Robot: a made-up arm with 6 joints.
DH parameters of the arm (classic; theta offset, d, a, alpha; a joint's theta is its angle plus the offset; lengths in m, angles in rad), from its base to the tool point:
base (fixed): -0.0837 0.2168 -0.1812 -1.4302
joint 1: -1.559 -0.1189 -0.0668 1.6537
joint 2: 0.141 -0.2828 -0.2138 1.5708
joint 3: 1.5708 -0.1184 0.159 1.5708
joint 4: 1.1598 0 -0.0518 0
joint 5: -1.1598 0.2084 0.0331 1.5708
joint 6: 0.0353 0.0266 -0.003 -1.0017
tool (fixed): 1.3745 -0.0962 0 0
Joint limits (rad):
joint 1: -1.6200..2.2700
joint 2: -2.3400..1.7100
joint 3: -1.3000..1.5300
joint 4: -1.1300..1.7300
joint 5: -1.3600..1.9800
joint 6: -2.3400..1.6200
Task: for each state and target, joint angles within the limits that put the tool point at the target. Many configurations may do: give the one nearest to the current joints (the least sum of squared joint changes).
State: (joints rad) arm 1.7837 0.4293 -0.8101 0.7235 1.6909 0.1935
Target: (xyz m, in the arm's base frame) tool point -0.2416 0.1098 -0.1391
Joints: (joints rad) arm 1.2735 0.2400 -1.1039 0.7521 1.7404 0.1920
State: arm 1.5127 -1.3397 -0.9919 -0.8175 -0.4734 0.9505
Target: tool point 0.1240 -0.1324 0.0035
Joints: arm 0.9798 -1.8202 -0.9934 -0.6698 -0.4689 1.1663
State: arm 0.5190 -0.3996 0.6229 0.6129 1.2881 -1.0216
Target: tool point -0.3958 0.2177 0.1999
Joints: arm 1.3639 -0.5219 0.9570 0.8823 1.4406 -1.2484
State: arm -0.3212 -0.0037 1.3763 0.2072 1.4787 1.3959
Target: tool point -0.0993 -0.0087 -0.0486
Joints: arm -0.1315 -0.1170 1.0622 0.2548 1.5659 1.5223
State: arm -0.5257 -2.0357 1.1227 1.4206 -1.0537 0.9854
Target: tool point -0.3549 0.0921 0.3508
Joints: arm -0.7132 -2.3317 0.8528 1.3125 -1.1423 1.0718
